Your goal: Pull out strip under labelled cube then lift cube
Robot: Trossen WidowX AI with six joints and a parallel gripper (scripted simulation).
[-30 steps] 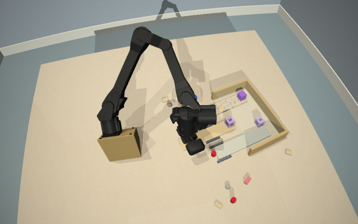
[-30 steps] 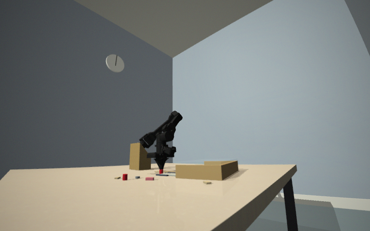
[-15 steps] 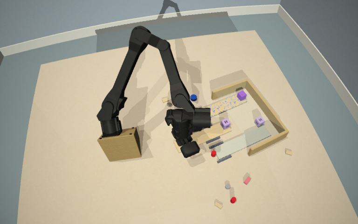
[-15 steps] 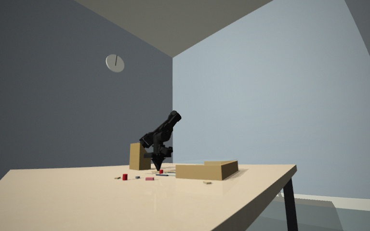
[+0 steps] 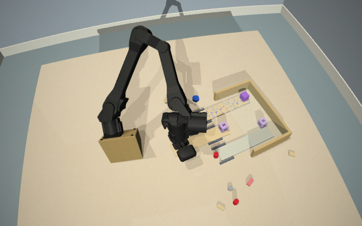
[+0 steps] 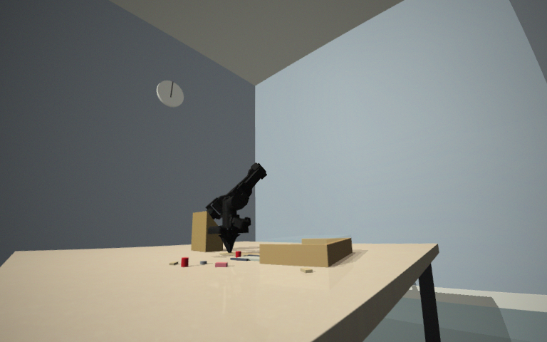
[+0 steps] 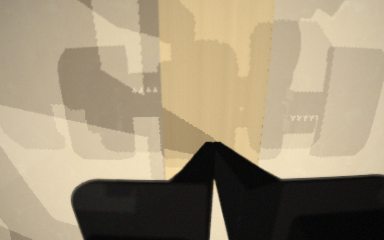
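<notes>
Now: gripper tip 27 cm short of the pale strip and 1 cm to the left of it. The rest, counted from my gripper tip: blue cylinder 24 cm to the left, 10 cm ahead.
</notes>
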